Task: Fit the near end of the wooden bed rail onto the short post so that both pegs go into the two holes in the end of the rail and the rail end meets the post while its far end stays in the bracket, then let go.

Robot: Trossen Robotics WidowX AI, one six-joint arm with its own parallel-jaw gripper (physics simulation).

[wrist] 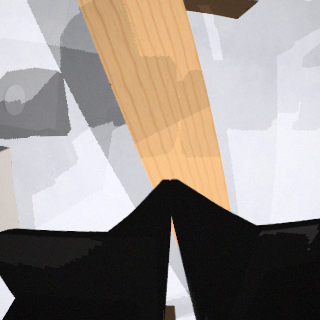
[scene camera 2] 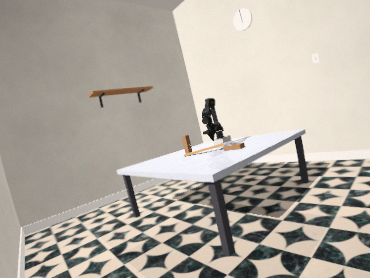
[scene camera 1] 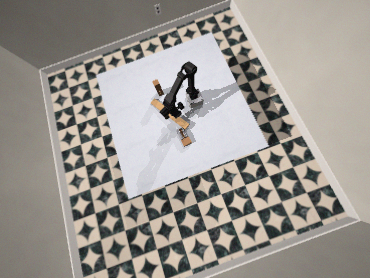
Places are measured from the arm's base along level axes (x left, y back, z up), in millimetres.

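Where they show: gripper, fingertip midpoint: (wrist: pixel 169 186) (scene camera 2: pixel 213 140); arm's base at its link origin: (scene camera 2: pixel 220 137) (scene camera 1: pixel 193 96).
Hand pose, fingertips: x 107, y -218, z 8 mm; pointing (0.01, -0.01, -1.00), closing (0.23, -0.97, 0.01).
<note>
Things, the pixels of their top centre, and the offset from my fingertips. "pt": a spot on its surface instead. Level surfaces: height alone.
- upright wooden block at its top centre: (scene camera 1: pixel 155 82) (scene camera 2: pixel 185 135) dx -289, dy -60, dz +93 mm
- low wooden block at its top centre: (scene camera 2: pixel 233 144) (scene camera 1: pixel 183 136) dx +205, dy +10, dz -52 mm
- greyish fitting at its top centre: (scene camera 1: pixel 181 132) dx +174, dy +5, dz -23 mm
- white table at its surface level: dz -87 mm
- dark brown piece at a spot on its surface: (wrist: pixel 222 7) pt dx +128, dy -20, dz -72 mm
The wooden bed rail (scene camera 1: pixel 181 121) (scene camera 2: pixel 200 151) (wrist: pixel 167 95) lies low over the table, diagonal in scene camera 1. My gripper (scene camera 1: pixel 165 116) (scene camera 2: pixel 212 140) (wrist: pixel 169 186) is shut, with its fingertips together and nothing between them, above the rail. An upright wooden block (scene camera 1: pixel 157 86) (scene camera 2: pixel 187 144) stands beside the rail's upper-left end in scene camera 1. A low wooden block (scene camera 1: pixel 186 142) (scene camera 2: pixel 234 147) with a greyish fitting (scene camera 1: pixel 183 133) lies close to the rail's other end. The pegs, the holes and which block is the short post are too small to tell.
The white table (scene camera 1: pixel 120 150) (scene camera 2: pixel 165 168) bears all the parts. The arm's base (scene camera 1: pixel 196 101) stands to the right of the rail in scene camera 1. In the wrist view, a dark brown piece (wrist: pixel 222 7) shows at the top edge, right of the rail.
</note>
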